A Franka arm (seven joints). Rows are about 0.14 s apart.
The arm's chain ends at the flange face. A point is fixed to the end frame.
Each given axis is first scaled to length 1.
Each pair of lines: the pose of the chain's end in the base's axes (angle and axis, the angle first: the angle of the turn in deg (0 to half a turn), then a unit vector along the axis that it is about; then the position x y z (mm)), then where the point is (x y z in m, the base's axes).
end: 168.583, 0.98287, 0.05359, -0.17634, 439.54, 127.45, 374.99
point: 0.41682 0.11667 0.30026
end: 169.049, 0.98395, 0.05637, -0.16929, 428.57, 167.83, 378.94
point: 0.40689 0.15768 0.30382
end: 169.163, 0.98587, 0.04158, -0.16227, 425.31, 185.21, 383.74
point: 0.40463 0.17551 0.30828
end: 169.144, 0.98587, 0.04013, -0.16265, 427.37, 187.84, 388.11
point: 0.40663 0.17814 0.31266
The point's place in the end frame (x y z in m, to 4 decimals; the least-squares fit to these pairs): 0.0045 -0.0058 0.0785
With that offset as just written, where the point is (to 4 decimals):
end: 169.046, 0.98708, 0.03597, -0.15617, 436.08, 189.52, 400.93
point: 0.4163 0.1798 0.3252
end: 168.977, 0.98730, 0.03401, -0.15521, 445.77, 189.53, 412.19
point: 0.4262 0.1797 0.3365
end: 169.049, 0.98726, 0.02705, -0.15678, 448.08, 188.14, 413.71
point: 0.4282 0.1785 0.3380
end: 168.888, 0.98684, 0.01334, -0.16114, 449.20, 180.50, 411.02
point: 0.4286 0.1709 0.3355
